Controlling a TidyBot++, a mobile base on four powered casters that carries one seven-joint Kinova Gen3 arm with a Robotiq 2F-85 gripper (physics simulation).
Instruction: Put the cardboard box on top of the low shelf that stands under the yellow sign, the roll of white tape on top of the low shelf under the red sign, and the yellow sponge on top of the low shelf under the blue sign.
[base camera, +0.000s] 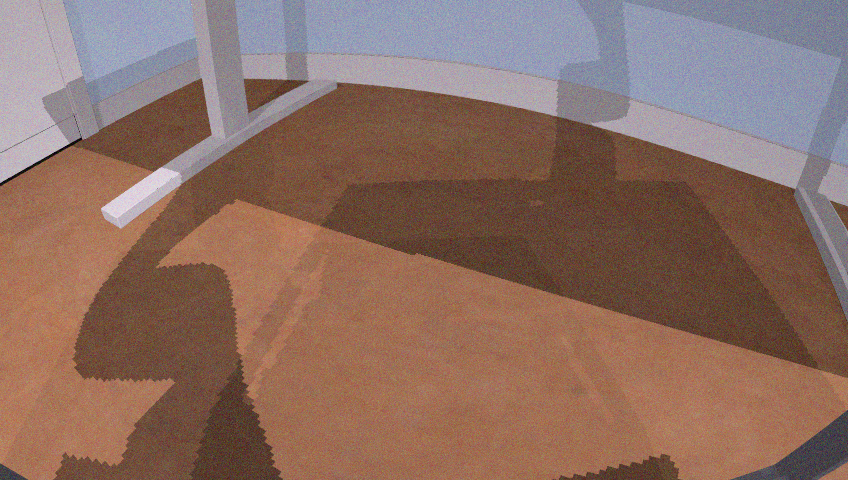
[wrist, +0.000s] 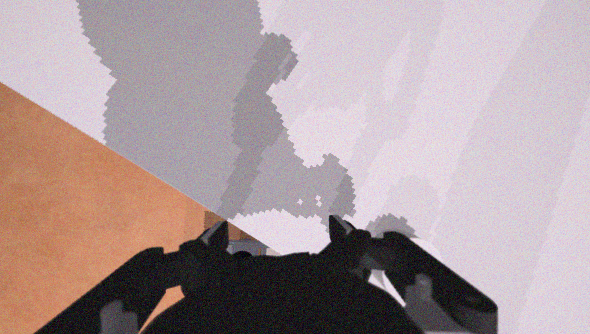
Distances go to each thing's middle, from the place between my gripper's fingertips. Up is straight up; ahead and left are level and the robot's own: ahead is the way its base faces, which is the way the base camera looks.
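Roll of white tape (wrist: 424, 244): my hand 10 cm to the left of it, 2 cm past it, 1 cm below it.
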